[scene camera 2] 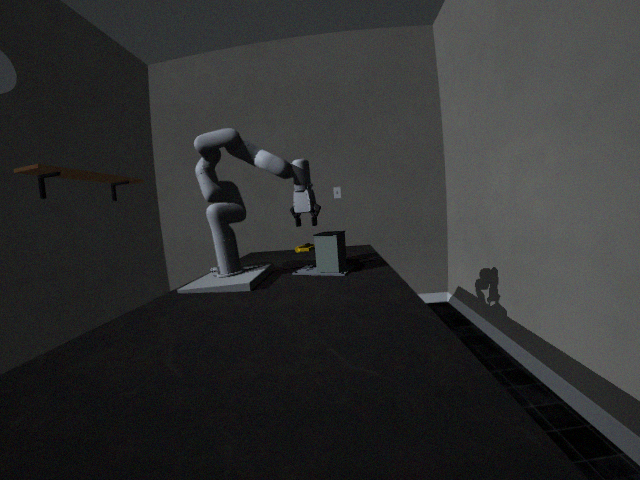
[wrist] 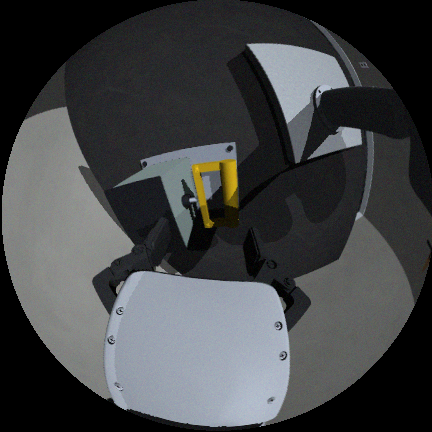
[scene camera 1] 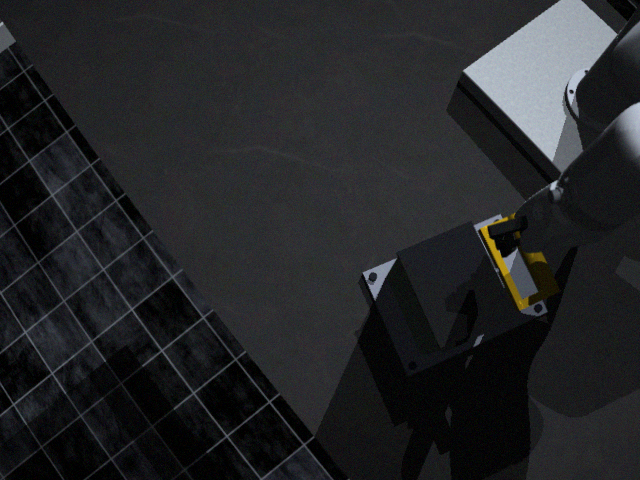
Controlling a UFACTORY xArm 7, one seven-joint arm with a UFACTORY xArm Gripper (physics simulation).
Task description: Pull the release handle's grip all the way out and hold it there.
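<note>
The release handle's yellow grip (scene camera 1: 538,258) (scene camera 2: 301,249) (wrist: 230,185) is an open rectangular loop on the robot-base side of a box-shaped housing (scene camera 1: 439,284) (scene camera 2: 326,253) (wrist: 137,200). The housing is pale green on its sides and has a dark top. It stands on a pale bolted plate (scene camera 1: 383,273) (wrist: 200,152). In the wrist view, a short pale rod shows between the housing and the grip. My gripper (scene camera 2: 306,225) (wrist: 207,232) is open and empty, pointing down above the grip and apart from it. In scene camera 1, the arm hides part of the gripper and part of the grip.
The robot's white base slab (scene camera 1: 527,77) (scene camera 2: 222,282) (wrist: 300,75) stands on the dark table beside the housing. Tiled floor (scene camera 1: 103,268) lies beyond the table edge. A wooden wall shelf (scene camera 2: 77,174) is at the left in scene camera 2.
</note>
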